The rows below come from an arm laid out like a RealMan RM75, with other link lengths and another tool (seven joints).
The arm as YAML. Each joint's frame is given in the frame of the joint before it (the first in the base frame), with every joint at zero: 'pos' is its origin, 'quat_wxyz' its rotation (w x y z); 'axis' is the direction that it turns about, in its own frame. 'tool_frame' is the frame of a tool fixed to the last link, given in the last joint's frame.
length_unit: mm
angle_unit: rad
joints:
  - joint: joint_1
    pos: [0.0, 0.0, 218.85]
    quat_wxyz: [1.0, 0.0, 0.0, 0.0]
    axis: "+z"
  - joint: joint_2
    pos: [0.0, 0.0, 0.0]
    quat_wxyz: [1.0, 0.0, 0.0, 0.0]
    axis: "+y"
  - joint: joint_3
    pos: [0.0, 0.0, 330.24]
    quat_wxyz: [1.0, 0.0, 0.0, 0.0]
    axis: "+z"
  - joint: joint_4
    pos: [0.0, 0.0, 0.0]
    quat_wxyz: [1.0, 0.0, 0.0, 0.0]
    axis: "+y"
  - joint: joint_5
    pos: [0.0, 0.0, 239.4]
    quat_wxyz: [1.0, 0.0, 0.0, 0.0]
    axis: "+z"
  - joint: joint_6
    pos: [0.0, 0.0, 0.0]
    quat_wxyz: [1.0, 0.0, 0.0, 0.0]
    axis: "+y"
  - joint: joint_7
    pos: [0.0, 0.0, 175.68]
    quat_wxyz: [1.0, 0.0, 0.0, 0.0]
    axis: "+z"
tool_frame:
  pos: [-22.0, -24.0, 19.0]
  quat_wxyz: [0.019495, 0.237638, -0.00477, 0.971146]
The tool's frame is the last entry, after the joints.
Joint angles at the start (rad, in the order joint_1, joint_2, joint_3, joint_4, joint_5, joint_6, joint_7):
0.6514, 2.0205, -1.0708, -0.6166, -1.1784, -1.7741, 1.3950
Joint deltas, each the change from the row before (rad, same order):
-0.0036, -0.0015, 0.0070, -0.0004, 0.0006, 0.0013, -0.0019
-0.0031, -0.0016, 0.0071, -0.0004, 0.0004, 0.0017, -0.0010
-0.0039, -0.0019, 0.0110, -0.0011, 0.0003, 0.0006, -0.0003
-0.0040, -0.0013, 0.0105, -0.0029, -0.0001, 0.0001, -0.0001
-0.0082, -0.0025, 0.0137, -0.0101, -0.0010, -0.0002, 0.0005
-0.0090, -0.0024, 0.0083, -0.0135, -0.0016, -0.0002, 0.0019
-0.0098, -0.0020, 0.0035, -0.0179, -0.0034, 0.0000, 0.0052
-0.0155, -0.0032, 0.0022, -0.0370, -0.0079, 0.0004, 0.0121
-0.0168, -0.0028, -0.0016, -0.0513, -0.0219, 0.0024, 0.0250
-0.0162, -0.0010, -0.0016, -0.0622, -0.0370, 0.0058, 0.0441
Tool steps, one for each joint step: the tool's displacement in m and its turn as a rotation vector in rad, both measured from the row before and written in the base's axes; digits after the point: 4 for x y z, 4 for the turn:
0.0022, 0.0007, 0.0024, 0.0086, 0.0026, -0.0066
0.0021, 0.0008, 0.0024, 0.0081, 0.0023, -0.0069
0.0026, 0.0009, 0.0036, 0.0104, 0.0043, -0.0082
0.0022, 0.0006, 0.0034, 0.0102, 0.0039, -0.0063
0.0032, 0.0002, 0.0056, 0.0166, 0.0025, -0.0062
0.0026, -0.0006, 0.0046, 0.0132, -0.0016, -0.0027
0.0018, -0.0013, 0.0035, 0.0085, -0.0062, 0.0003
0.0012, -0.0026, 0.0054, 0.0119, -0.0158, 0.0063
-0.0002, -0.0034, 0.0034, 0.0017, -0.0329, 0.0091
-0.0011, -0.0032, 0.0010, -0.0119, -0.0470, 0.0031

